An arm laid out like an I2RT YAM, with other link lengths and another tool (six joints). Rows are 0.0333 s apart.
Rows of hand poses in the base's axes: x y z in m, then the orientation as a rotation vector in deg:
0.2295, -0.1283, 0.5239, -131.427, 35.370, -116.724
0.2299, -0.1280, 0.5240, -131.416, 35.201, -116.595
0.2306, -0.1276, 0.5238, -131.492, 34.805, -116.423
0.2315, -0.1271, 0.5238, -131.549, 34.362, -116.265
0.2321, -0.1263, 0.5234, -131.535, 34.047, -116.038
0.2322, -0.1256, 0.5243, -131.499, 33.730, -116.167
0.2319, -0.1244, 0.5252, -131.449, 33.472, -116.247
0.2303, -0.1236, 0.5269, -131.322, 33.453, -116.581
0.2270, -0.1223, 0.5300, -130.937, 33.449, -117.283
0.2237, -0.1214, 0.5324, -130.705, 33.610, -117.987
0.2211, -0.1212, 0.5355, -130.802, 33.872, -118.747
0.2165, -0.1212, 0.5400, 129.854, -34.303, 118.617
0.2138, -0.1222, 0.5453, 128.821, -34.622, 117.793
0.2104, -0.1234, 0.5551, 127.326, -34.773, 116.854
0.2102, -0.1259, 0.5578, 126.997, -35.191, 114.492
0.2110, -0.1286, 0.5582, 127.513, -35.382, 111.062
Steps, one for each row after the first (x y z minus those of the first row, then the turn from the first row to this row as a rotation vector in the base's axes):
0.0004, 0.0003, 0.0001, 0.037, 0.031, 0.160
0.0011, 0.0007, -0.0001, -0.009, 0.115, 0.442
0.0020, 0.0012, -0.0001, -0.067, 0.183, 0.753
0.0026, 0.0020, -0.0005, -0.011, 0.240, 1.042
0.0027, 0.0027, 0.0004, -0.157, 0.162, 1.188
0.0024, 0.0039, 0.0013, -0.251, 0.096, 1.325
0.0008, 0.0047, 0.0030, -0.388, -0.090, 1.237
-0.0025, 0.0060, 0.0061, -0.605, -0.545, 1.073
-0.0058, 0.0069, 0.0085, -0.860, -0.907, 0.754
-0.0084, 0.0071, 0.0116, -1.297, -1.095, 0.236
-0.0130, 0.0071, 0.0161, -1.785, -1.248, -0.689
-0.0157, 0.0061, 0.0214, -2.453, -1.058, -1.771
-0.0191, 0.0049, 0.0312, -3.499, -0.926, -3.125
-0.0193, 0.0024, 0.0339, -4.276, 0.393, -4.480
-0.0185, -0.0003, 0.0343, -5.078, 2.633, -5.680

